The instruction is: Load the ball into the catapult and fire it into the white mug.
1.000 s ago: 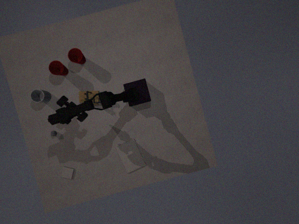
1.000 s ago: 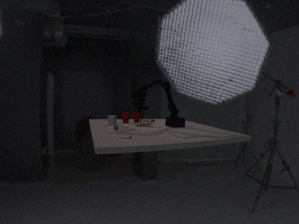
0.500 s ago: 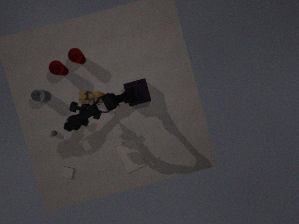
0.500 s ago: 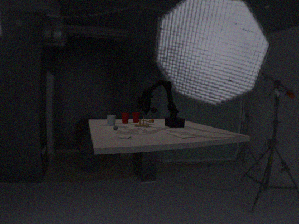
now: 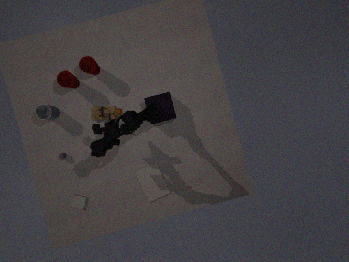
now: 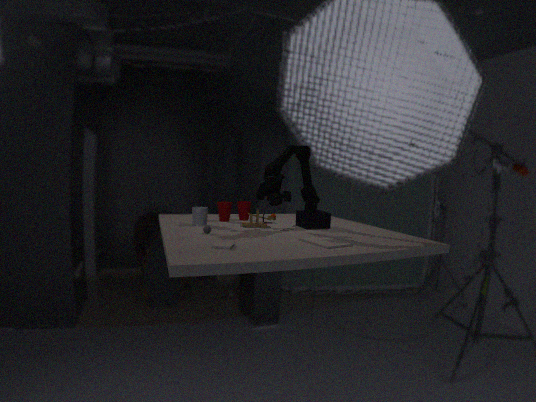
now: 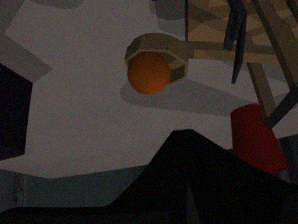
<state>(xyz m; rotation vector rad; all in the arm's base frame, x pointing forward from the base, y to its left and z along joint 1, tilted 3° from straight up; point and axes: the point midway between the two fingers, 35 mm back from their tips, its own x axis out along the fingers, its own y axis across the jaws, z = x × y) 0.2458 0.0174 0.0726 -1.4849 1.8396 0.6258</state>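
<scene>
The orange ball is 7 cm below my gripper tip, 4 cm to the right of it and 2 cm behind it. Round my gripper tip: white mug 39 cm ahead, 13 cm to the right, 10 cm below; then wooden catapult 8 cm below, 5 cm ahead, 4 cm to the right; then small grey ball 38 cm ahead, 14 cm to the left, 11 cm below.
</scene>
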